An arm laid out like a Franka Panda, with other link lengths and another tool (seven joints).
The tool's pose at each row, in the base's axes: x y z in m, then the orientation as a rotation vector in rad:
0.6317, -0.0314, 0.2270, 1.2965, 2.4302, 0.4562
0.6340, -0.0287, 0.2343, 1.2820, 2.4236, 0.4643
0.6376, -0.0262, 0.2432, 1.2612, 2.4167, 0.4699
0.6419, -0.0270, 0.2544, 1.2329, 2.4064, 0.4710
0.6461, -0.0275, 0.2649, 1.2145, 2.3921, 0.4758
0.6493, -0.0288, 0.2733, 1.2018, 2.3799, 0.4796
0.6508, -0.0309, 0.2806, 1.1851, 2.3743, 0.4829
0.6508, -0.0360, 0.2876, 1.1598, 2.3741, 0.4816
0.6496, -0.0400, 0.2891, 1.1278, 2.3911, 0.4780
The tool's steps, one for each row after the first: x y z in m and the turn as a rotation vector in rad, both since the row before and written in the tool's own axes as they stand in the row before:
0.0000, 0.0063, -0.0051, -0.0120, -0.0050, -0.0073
-0.0012, 0.0079, -0.0059, -0.0127, -0.0078, -0.0119
-0.0049, 0.0077, -0.0079, -0.0142, -0.0140, -0.0171
-0.0047, 0.0075, -0.0071, -0.0150, -0.0133, -0.0091
-0.0045, 0.0054, -0.0057, -0.0117, -0.0108, -0.0058
-0.0041, 0.0033, -0.0056, -0.0097, -0.0064, -0.0098
-0.0057, 0.0005, -0.0065, -0.0075, -0.0057, -0.0176
-0.0029, -0.0024, -0.0023, -0.0005, 0.0063, -0.0256

